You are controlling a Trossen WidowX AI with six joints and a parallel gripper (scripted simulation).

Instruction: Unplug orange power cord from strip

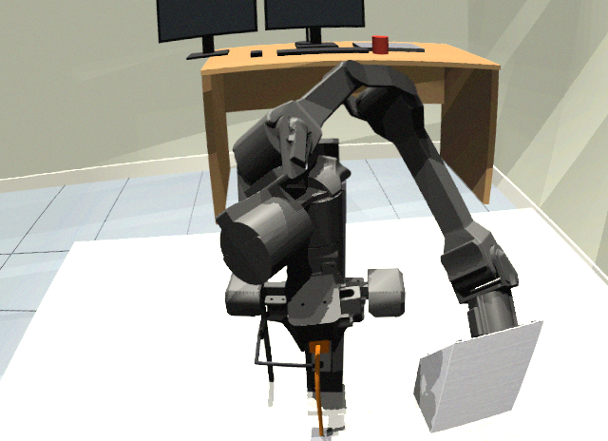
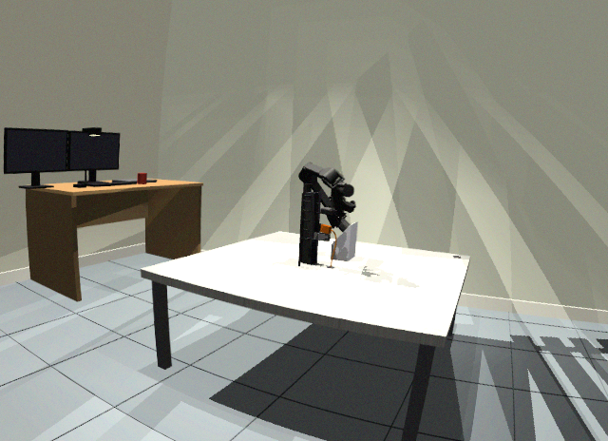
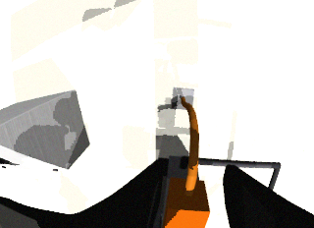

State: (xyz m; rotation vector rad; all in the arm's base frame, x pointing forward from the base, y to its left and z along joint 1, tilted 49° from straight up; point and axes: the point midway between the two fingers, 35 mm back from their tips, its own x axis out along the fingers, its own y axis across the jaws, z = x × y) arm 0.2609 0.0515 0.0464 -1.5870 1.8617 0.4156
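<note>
My gripper tip is 7 cm to the left of the orange plug and 1 cm past it.
</note>
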